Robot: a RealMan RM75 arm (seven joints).
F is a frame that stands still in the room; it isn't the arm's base.
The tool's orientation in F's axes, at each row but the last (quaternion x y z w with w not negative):
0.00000, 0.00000, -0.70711, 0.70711
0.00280, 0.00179, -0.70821, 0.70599
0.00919, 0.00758, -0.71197, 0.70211
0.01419, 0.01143, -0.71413, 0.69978
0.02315, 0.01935, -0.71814, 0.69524
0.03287, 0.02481, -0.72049, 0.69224
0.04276, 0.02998, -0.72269, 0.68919
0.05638, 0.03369, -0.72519, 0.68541
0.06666, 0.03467, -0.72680, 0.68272
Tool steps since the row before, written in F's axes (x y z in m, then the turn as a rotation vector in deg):
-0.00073, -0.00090, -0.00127, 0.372, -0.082, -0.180
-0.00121, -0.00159, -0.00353, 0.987, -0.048, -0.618
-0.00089, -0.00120, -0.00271, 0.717, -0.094, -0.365
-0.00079, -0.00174, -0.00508, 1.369, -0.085, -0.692
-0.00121, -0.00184, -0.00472, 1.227, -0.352, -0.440
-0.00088, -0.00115, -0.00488, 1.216, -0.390, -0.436
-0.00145, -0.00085, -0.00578, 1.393, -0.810, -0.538
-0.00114, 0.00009, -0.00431, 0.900, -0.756, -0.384
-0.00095, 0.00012, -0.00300, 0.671, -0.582, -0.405
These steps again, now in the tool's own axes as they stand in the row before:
0.00090, -0.00073, -0.00127, 0.082, 0.372, -0.180
0.00162, -0.00121, -0.00352, 0.049, 0.986, -0.619
0.00128, -0.00088, -0.00268, 0.093, 0.717, -0.364
0.00194, -0.00077, -0.00501, 0.082, 1.368, -0.694
0.00216, -0.00117, -0.00459, 0.338, 1.236, -0.426
0.00158, -0.00088, -0.00476, 0.376, 1.226, -0.419
0.00151, -0.00150, -0.00563, 0.796, 1.422, -0.481
0.00052, -0.00127, -0.00424, 0.749, 0.931, -0.317
0.00037, -0.00108, -0.00294, 0.594, 0.691, -0.351

